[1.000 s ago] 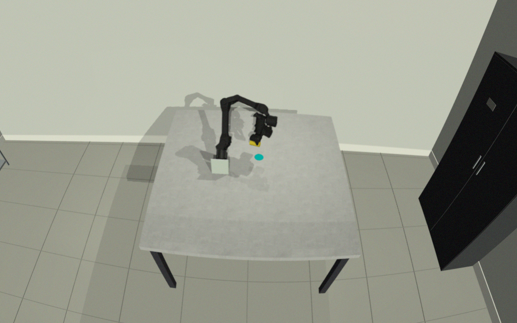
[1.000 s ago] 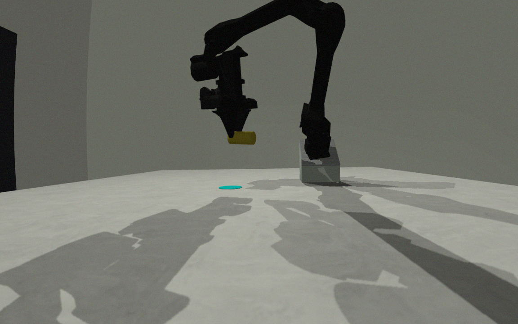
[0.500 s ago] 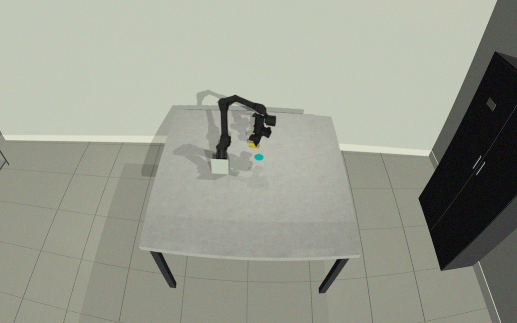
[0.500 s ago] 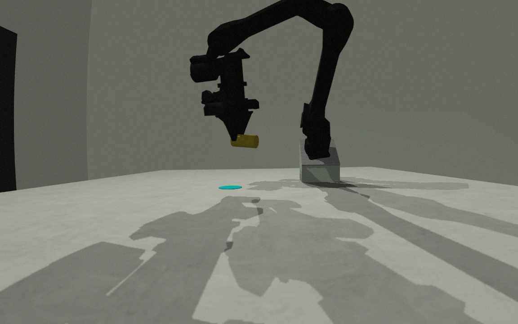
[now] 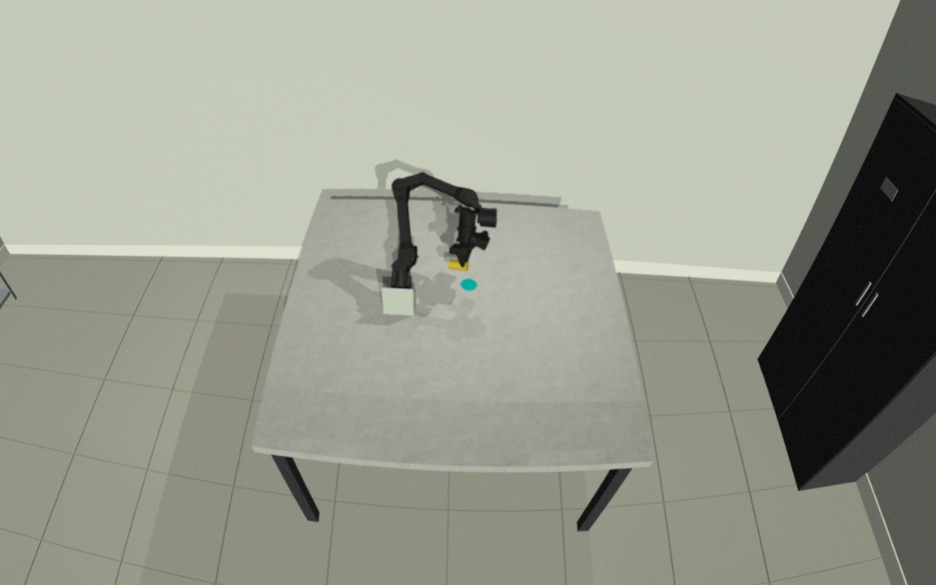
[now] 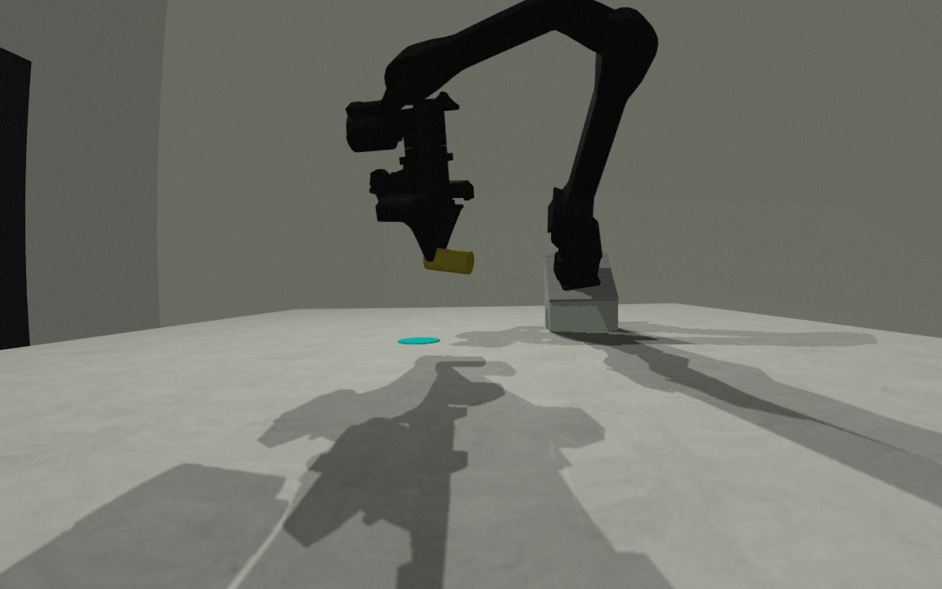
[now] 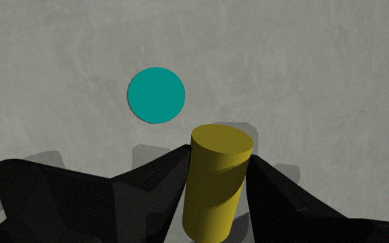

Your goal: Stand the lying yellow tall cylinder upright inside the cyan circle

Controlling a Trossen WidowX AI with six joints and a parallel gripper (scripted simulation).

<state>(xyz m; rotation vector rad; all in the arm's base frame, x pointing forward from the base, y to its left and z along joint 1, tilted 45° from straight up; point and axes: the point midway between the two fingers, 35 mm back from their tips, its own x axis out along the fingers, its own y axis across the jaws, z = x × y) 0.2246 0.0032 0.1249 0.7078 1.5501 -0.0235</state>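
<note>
My gripper tip is 30 mm short of the cyan circle, 20 mm to the right of it and 120 mm above it. From my gripper tip the other things lie so: yellow cylinder: 20 mm behind, 10 mm to the left.
</note>
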